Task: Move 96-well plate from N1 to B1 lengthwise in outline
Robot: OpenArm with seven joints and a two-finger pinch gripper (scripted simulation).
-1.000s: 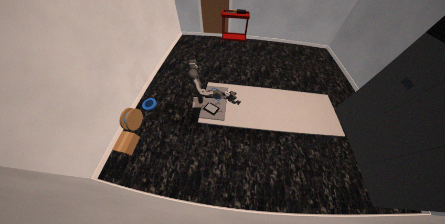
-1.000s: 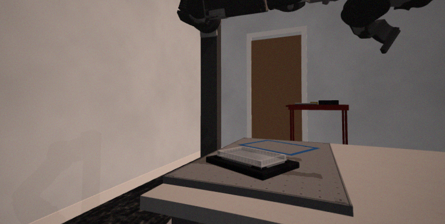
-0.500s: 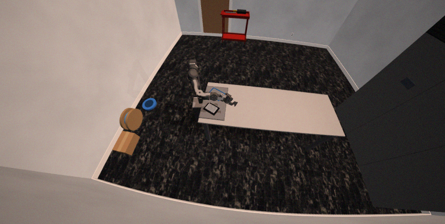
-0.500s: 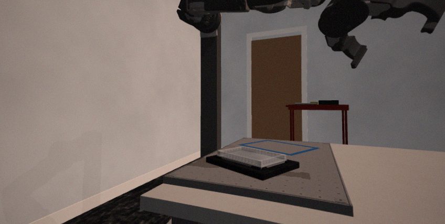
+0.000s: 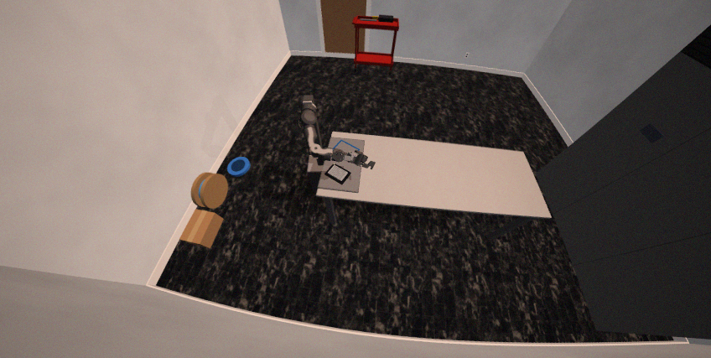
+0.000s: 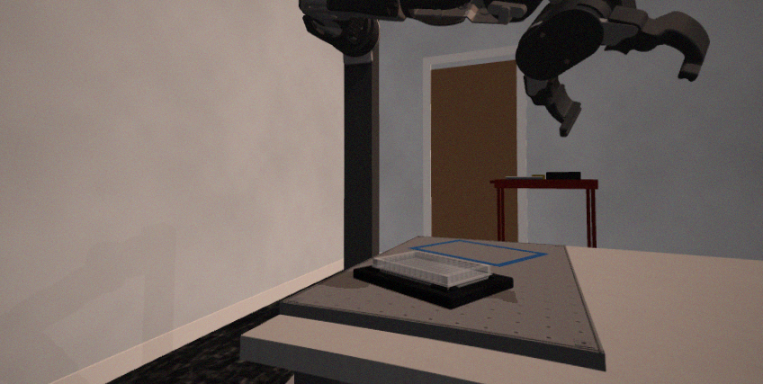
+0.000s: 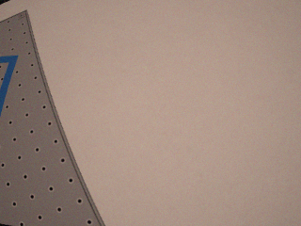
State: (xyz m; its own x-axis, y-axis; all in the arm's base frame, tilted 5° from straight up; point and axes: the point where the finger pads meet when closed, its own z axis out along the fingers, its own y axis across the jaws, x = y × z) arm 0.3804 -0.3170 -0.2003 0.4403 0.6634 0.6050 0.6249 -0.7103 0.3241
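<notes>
Right now my hand is 210 mm past the clear 96-well plate, 40 mm to the right of it and 200 mm above it. Also, from my hand: black plate nest (210 mm behind, 40 mm to the left, 210 mm below).
</notes>
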